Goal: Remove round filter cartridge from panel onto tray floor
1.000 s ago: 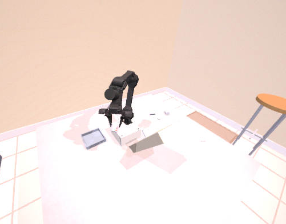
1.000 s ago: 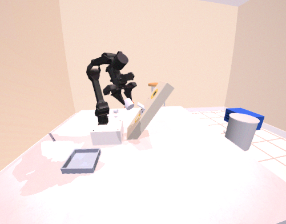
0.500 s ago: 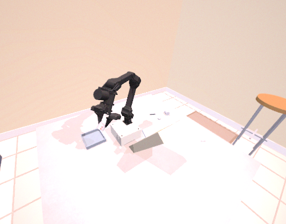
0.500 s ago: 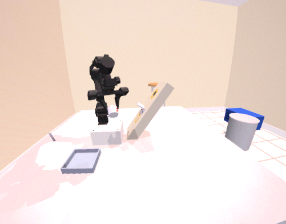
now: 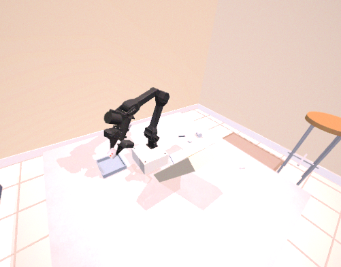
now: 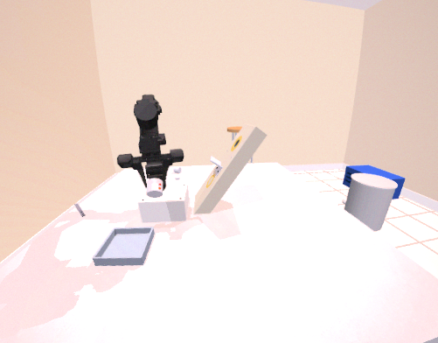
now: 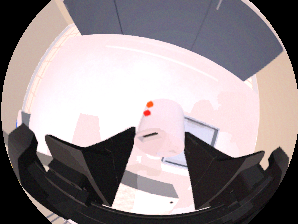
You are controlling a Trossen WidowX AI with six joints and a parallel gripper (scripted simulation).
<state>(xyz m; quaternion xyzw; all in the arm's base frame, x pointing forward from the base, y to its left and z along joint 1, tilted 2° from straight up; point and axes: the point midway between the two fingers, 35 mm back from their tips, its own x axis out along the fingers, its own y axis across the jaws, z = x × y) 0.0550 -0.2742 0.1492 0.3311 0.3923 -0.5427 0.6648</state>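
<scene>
Right now my gripper tip is 210 mm above the grey tray and 130 mm past it. Also, from my gripper tip: round filter cartridge (right at my gripper tip).
</scene>
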